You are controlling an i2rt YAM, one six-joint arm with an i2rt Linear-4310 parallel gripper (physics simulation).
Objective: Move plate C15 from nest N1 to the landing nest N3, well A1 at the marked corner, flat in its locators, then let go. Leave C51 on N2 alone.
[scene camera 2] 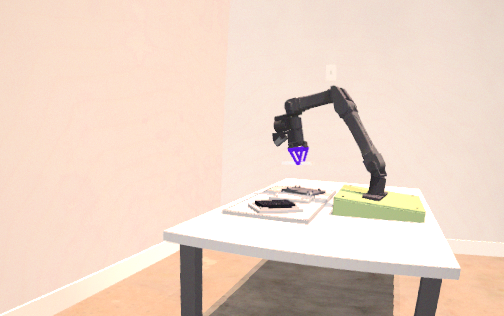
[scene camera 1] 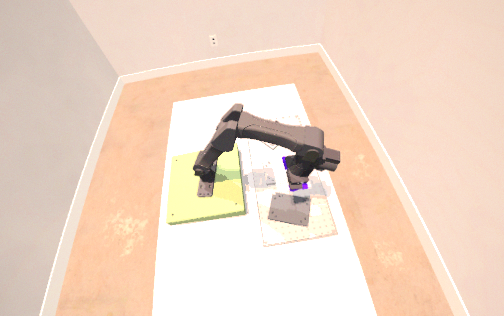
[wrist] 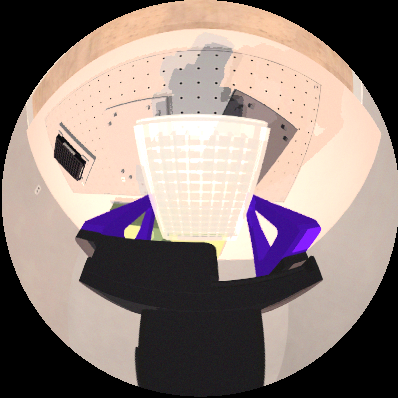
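The clear plate C15 is held roughly level, high above the pegboard. My gripper is shut on it, one purple finger at each side. The dark grey nest, apparently N3, carries no visible plate; the held plate hides part of it in the wrist view. Its A1 mark cannot be made out. The black plate, apparently C51, sits on a white nest. A pale nest, apparently N1, lies between them.
The nests stand on a pale perforated board on the white table. The arm's yellow-green base block stands beside the board. The arm's shadow falls over part of the board.
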